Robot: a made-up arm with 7 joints.
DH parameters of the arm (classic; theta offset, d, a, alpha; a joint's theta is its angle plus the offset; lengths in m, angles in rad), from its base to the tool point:
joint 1: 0 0.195 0 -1.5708
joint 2: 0 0 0 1.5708
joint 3: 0 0.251 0.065 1.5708
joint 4: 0 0 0.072 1.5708
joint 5: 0 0.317 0 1.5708
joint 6: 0 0 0.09 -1.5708
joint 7: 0 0.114 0 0
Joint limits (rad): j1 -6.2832..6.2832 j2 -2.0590..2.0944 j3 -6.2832..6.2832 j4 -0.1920..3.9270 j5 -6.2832..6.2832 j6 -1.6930..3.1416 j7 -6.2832..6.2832
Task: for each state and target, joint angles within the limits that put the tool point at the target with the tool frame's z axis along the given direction. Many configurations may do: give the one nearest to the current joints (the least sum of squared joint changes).
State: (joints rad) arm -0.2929 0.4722 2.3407 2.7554 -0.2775 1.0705 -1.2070
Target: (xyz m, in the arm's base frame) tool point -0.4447 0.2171 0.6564 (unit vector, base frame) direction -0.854 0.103 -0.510
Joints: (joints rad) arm -0.1528 -0.1696 2.7118 2.2118 0.4848 1.0963 -1.2070
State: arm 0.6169 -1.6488 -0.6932 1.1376 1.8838 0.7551 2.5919
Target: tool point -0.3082 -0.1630 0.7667 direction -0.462 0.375 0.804
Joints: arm 0.2628 -1.3319 -0.1831 1.8804 2.0616 0.7499 2.5919
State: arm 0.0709 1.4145 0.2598 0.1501 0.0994 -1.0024 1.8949
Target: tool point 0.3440 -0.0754 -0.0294 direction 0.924 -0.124 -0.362
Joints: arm -0.1934 1.1028 -0.0526 0.7575 -0.0950 -1.5479 1.8949
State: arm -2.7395 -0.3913 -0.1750 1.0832 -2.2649 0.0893 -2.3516
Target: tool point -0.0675 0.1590 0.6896 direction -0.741 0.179 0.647
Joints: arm -2.9949 -0.9931 -0.5707 1.5389 -2.2455 -0.3411 -2.3516
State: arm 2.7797 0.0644 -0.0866 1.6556 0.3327 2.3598 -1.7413
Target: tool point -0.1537 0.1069 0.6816 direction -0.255 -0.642 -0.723
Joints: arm 3.0163 -0.2816 -0.6843 2.2378 1.0195 2.5198 -1.7413
